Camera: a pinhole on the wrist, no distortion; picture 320 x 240 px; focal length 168.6 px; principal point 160.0 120.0 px. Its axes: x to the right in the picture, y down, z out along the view. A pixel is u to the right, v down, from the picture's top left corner.
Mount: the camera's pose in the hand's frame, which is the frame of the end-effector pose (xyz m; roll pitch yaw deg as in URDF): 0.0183 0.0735 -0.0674 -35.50 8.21 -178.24
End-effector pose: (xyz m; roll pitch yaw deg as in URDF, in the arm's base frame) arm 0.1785 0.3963 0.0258 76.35 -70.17 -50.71
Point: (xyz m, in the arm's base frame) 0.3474 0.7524 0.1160
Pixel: behind the camera
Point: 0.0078 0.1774 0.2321
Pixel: 35.5 84.1
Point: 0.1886 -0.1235 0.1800
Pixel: 60.3 201.6
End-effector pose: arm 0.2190 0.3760 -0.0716 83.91 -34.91 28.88
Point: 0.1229 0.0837 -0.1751
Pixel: 292.1 31.9
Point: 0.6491 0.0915 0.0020
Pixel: 65.4 83.2
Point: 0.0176 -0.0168 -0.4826
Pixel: outside the picture
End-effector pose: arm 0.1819 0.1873 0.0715 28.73 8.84 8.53
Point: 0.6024 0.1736 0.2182
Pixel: outside the picture
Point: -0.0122 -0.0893 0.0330
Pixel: 286.6 211.0
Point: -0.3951 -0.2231 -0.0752
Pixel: outside the picture
